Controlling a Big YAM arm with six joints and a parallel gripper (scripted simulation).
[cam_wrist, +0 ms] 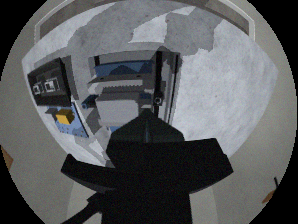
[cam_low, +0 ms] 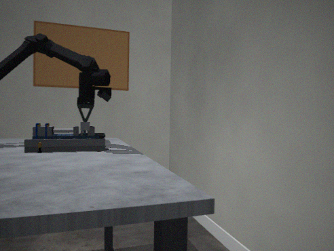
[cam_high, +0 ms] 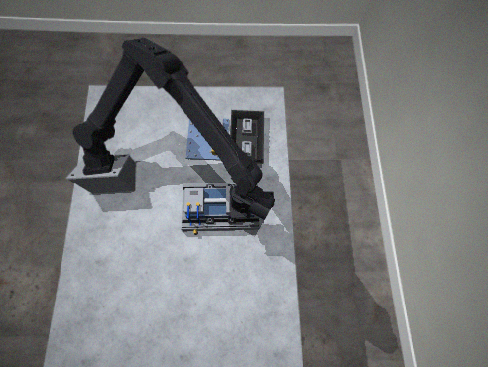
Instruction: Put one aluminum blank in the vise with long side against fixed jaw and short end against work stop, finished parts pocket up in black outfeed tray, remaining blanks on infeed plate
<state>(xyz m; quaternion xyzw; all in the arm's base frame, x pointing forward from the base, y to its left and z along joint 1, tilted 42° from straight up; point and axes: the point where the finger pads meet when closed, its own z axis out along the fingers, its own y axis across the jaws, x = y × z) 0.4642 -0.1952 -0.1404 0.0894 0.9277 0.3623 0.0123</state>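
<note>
Now: the gray block 10 mm ahead of my hand, 40 mm to the left of it and 30 mm below it. From my hand the other things lie so: yellow brass blank 40 mm behind, 300 mm to the left, 100 mm below; then vise 60 mm behind, 50 mm to the left, 90 mm below; then blue infeed plate 70 mm behind, 350 mm to the left, 120 mm below.
</note>
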